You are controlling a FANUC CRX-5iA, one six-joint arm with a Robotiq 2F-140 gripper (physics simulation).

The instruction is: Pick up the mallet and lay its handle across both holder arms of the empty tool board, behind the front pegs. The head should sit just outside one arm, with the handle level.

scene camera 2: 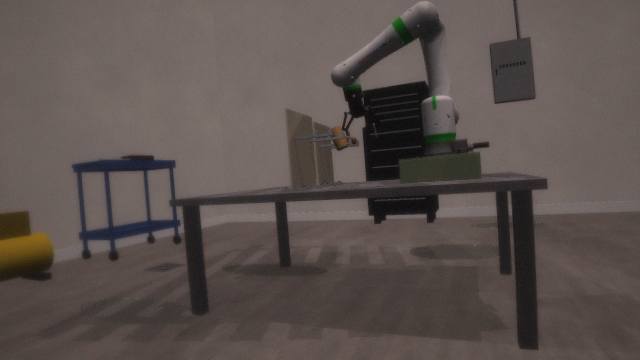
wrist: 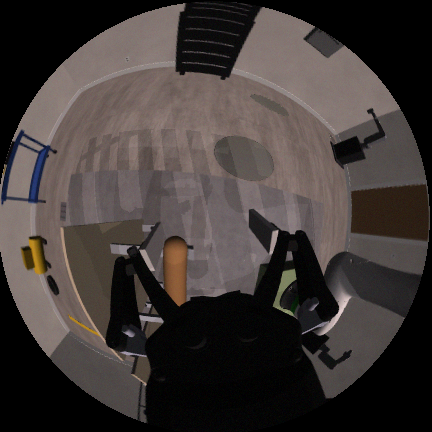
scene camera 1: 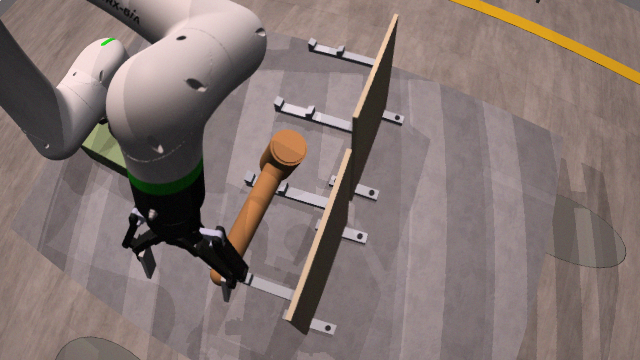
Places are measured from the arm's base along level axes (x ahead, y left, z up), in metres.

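Where they show: gripper, fingertip midpoint: (scene camera 2: 363,139) (wrist: 205,224) (scene camera 1: 188,283); arm's base, origin of the base link: (scene camera 2: 441,156) (wrist: 292,293).
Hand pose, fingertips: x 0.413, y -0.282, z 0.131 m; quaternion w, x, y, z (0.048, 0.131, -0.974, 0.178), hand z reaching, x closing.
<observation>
Things, the pixels of their centre, and the offset from my fingertips. "spot": a spot on its surface instead.
- orange-brown mallet, body centre: (scene camera 1: 253,211) (wrist: 175,308) (scene camera 2: 346,139) 0.006 m down, 0.042 m ahead, 0.161 m left
- lower tool board, body centre: (scene camera 1: 293,249) (wrist: 146,279) (scene camera 2: 334,154) 0.071 m down, 0.116 m ahead, 0.143 m left
- front peg, body centre: (scene camera 1: 249,177) 0.016 m down, 0.003 m ahead, 0.216 m left
- head, surface spot: (scene camera 1: 287,150) spot: 0.040 m up, 0.060 m ahead, 0.263 m left
- second tool board, body centre: (scene camera 1: 347,103) (wrist: 168,350) (scene camera 2: 314,150) 0.063 m down, 0.086 m ahead, 0.454 m left
The orange-brown mallet (scene camera 1: 255,210) (scene camera 2: 340,138) (wrist: 175,272) lies across both arms of the lower tool board (scene camera 1: 320,245) in scene camera 1. Its handle crosses the upper arm (scene camera 1: 307,196) between the front peg (scene camera 1: 249,177) and the rear peg. Its rounded end reaches the lower arm (scene camera 1: 272,287) (wrist: 120,248), partly behind a finger. The head (scene camera 1: 287,150) is just outside the upper arm. Exact contact and level are hard to judge. My gripper (scene camera 1: 187,276) (scene camera 2: 361,132) (wrist: 205,224) is open and empty; in the wrist view the handle shows beside the left fingertip.
A second tool board (scene camera 1: 375,105) with two pegged arms stands above the first in scene camera 1, beside the mallet head. The green robot base block (scene camera 1: 106,150) (scene camera 2: 440,167) is on the grey table (scene camera 1: 465,225) (scene camera 2: 435,190). A blue cart (scene camera 2: 125,164) stands away from it.
</observation>
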